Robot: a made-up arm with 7 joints.
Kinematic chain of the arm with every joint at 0, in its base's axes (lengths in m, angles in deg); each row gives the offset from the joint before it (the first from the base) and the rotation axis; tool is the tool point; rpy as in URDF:
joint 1: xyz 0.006 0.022 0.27 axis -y
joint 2: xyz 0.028 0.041 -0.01 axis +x
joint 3: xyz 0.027 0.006 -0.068 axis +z
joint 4: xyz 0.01 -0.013 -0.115 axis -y
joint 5: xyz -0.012 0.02 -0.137 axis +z
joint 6: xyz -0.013 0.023 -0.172 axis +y
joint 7: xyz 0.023 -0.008 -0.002 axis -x
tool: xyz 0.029 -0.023 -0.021 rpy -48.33 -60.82 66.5
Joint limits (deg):
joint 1: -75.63..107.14
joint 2: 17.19..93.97
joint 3: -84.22..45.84
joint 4: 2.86..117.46
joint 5: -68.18..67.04
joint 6: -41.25..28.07
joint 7: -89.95..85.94
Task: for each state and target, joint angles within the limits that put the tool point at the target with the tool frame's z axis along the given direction. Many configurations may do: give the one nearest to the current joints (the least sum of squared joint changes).
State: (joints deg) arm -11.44 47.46 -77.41 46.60 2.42 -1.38 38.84
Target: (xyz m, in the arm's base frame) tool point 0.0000 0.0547 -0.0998 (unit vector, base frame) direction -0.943 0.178 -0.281
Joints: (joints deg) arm -27.68 55.71 -72.90 87.74 52.93 -38.38 25.73
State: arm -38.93 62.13 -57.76 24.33 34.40 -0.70 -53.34
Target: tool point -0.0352 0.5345 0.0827 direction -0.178 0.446 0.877
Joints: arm -50.61 92.21 -80.89 25.41 23.43 -17.15 -42.52
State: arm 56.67 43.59 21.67 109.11 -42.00 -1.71 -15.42
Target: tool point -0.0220 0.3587 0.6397 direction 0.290 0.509 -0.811
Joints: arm 83.52 65.58 33.11 81.03 -45.92 24.59 -14.03
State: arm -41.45 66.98 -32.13 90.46 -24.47 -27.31 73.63
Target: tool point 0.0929 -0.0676 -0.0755 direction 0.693 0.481 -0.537
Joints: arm -19.76 22.78 -55.20 84.81 -49.37 -32.72 75.57
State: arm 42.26 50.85 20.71 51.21 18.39 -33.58 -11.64
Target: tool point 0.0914 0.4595 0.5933 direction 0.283 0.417 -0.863
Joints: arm 52.35 93.97 18.69 46.23 15.42 5.13 -24.70
